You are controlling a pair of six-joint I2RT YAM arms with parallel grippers.
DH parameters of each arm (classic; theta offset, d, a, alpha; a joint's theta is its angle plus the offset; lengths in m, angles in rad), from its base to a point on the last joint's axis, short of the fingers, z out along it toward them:
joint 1: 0 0.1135 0.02 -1.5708
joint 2: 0 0 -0.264 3.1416
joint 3: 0.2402 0 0.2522 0
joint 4: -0.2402 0 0.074 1.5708
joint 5: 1.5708 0 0 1.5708
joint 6: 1.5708 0.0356 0 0
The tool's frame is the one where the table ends.
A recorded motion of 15 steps. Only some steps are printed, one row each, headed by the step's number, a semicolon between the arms.
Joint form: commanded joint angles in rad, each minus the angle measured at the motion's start. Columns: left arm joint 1, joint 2, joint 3, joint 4, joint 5, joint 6; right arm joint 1, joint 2, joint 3, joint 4, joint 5, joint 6.
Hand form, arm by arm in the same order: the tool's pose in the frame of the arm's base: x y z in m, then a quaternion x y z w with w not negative. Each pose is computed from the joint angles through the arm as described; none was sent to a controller.
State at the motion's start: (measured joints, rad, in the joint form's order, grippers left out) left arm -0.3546 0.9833 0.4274 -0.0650 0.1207 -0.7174; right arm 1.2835 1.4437 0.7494 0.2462 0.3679 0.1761
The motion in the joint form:
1: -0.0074 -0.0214 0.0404 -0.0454 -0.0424 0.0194; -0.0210 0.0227 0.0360 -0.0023 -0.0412 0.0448
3: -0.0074 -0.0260 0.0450 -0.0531 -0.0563 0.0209; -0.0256 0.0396 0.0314 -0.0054 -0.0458 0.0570
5: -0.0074 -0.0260 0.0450 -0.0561 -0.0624 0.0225; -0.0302 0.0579 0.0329 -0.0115 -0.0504 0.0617
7: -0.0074 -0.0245 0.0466 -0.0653 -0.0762 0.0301; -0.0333 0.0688 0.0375 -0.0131 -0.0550 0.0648
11: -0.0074 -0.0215 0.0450 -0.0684 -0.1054 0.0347; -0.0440 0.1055 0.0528 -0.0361 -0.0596 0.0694
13: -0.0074 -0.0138 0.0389 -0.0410 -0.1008 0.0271; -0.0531 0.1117 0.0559 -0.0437 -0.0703 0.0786
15: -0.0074 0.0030 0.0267 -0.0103 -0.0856 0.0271; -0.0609 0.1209 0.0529 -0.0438 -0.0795 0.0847
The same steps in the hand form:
1: 0.1890 -0.0746 0.2045 -0.13002 0.87544 -0.26458 0.38301; 0.1074 0.2997 0.2229 -0.33841 0.76547 0.25677 0.48333
3: 0.1889 -0.0740 0.2061 -0.13251 0.87488 -0.25937 0.38699; 0.1090 0.3002 0.2160 -0.33781 0.77277 0.25240 0.47436
5: 0.1889 -0.0737 0.2059 -0.13337 0.87551 -0.25610 0.38744; 0.1108 0.3014 0.2104 -0.33962 0.77842 0.24673 0.46673
7: 0.1888 -0.0732 0.2053 -0.13366 0.87771 -0.24740 0.38802; 0.1121 0.3028 0.2084 -0.33982 0.78068 0.24579 0.46331
11: 0.1891 -0.0722 0.2039 -0.13860 0.87887 -0.23362 0.39217; 0.1168 0.3062 0.1998 -0.34286 0.79128 0.23186 0.45007
13: 0.1906 -0.0729 0.2029 -0.14033 0.87542 -0.23988 0.39548; 0.1194 0.3060 0.1981 -0.34008 0.79575 0.23213 0.44412
15: 0.1920 -0.0741 0.1985 -0.13677 0.87551 -0.24606 0.39271; 0.1216 0.3054 0.1943 -0.33884 0.79986 0.23100 0.43825

